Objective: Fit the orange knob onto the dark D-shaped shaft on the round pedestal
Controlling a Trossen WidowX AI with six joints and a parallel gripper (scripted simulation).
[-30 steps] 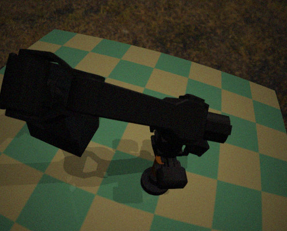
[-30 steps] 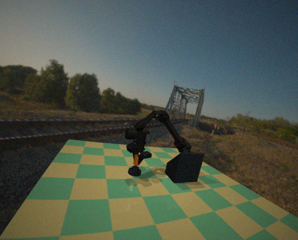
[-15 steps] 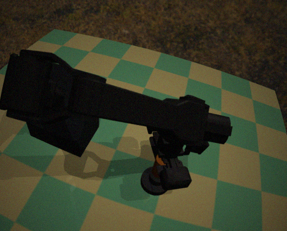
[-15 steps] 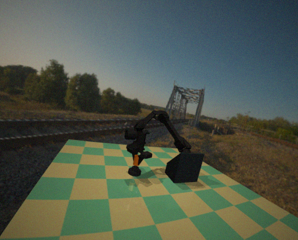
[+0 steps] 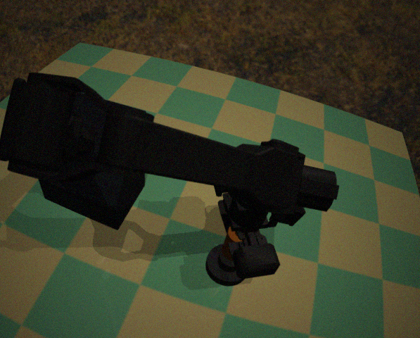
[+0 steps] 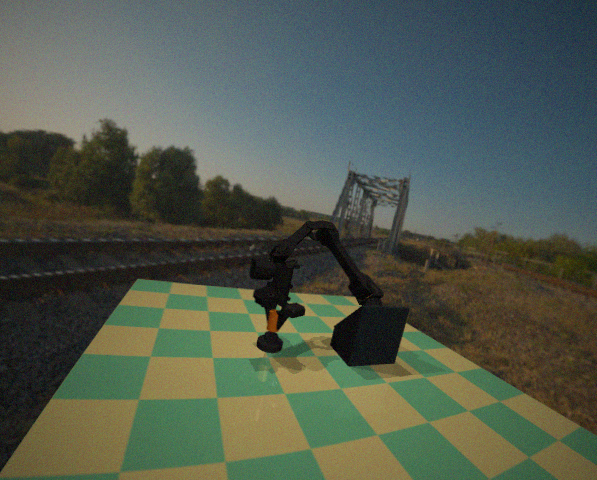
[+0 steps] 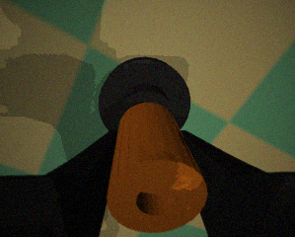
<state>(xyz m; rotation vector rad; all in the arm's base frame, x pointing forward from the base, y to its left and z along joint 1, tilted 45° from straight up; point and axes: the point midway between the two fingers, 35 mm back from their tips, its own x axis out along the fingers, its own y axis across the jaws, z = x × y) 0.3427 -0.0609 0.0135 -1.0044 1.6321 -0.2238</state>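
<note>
The orange knob is 2 cm above my gripper tip. From my gripper tip the other things lie so: dark round pedestal (4 cm below).
</note>
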